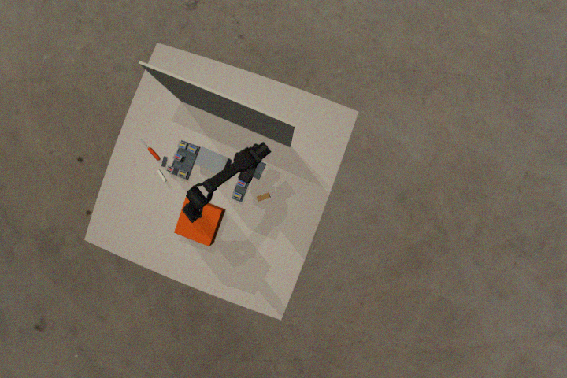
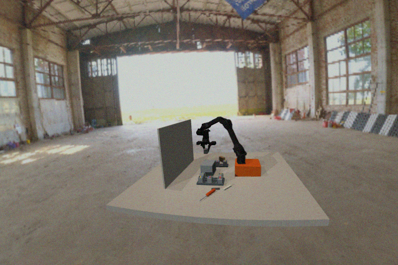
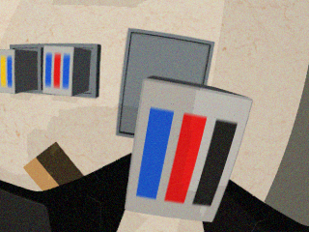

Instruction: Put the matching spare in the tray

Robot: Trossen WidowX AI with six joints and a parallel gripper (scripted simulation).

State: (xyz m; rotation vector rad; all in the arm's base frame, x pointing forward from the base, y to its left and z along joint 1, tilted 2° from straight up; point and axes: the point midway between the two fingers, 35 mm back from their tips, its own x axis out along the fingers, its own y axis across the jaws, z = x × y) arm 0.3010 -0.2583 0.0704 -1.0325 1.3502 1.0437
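The tray lies 20 mm to the left of my gripper tip and 130 mm below it. From my gripper tip the other things lie so: grey upright panel 230 mm ahead, 180 mm to the left, 90 mm above; then brown block 150 mm behind, 70 mm to the right, 110 mm below; then grey mounted unit 20 mm behind, 240 mm to the left, 80 mm below.
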